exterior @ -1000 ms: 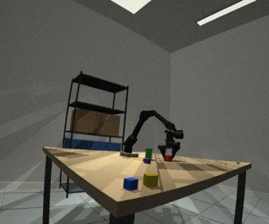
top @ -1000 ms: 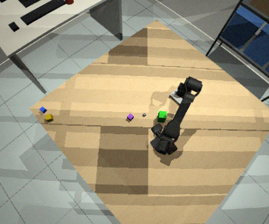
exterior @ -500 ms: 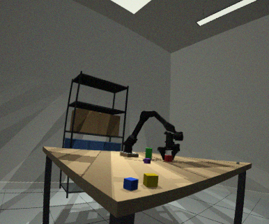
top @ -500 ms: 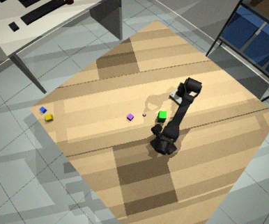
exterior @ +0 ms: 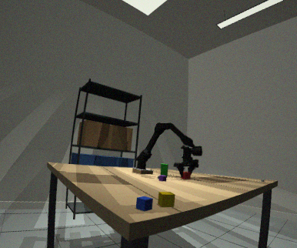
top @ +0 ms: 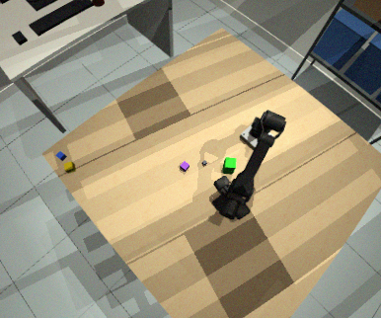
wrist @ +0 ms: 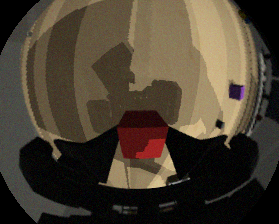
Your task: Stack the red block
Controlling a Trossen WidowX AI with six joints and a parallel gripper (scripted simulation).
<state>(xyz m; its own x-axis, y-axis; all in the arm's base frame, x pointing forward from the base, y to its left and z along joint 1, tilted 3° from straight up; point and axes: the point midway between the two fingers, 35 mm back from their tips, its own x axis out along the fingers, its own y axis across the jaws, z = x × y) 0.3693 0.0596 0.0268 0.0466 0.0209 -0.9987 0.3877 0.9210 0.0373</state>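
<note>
My gripper tip is 19 cm to the left of the small dark object and 9 cm past it. Also, from my gripper tip: red block 2 cm above; purple block 25 cm to the right, 2 cm behind, 1 cm above; yellow block 69 cm to the right, 30 cm ahead, 1 cm above.
</note>
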